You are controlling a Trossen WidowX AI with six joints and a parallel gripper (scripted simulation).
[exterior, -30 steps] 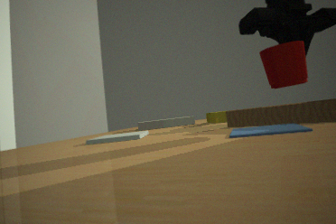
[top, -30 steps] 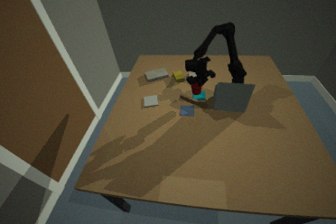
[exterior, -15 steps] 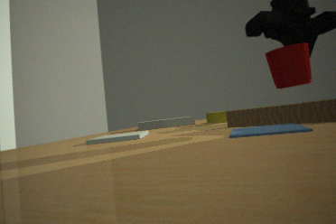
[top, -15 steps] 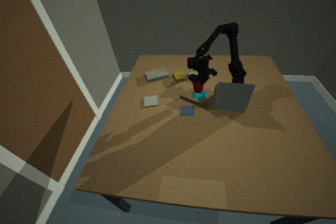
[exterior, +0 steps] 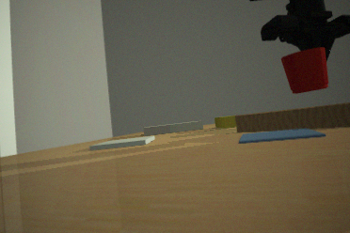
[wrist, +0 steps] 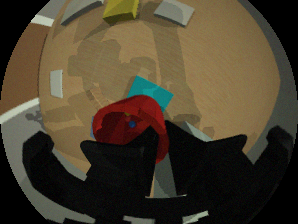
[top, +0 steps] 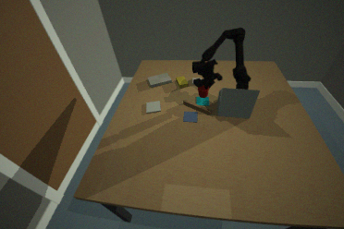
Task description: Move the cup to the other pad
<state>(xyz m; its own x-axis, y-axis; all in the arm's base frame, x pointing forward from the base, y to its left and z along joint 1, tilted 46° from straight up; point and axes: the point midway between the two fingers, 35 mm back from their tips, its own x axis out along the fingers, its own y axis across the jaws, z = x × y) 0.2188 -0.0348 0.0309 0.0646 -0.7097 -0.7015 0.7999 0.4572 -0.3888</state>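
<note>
My gripper tip is now 10 cm above the cyan pad, 2 cm to the right of it and 2 cm short of it. Round my gripper tip: red cup (2 cm to the left, 2 cm ahead); blue pad (18 cm to the left, 10 cm below, 8 cm ahead); low wooden wall (10 cm to the left, 9 cm below, 5 cm ahead).
</note>
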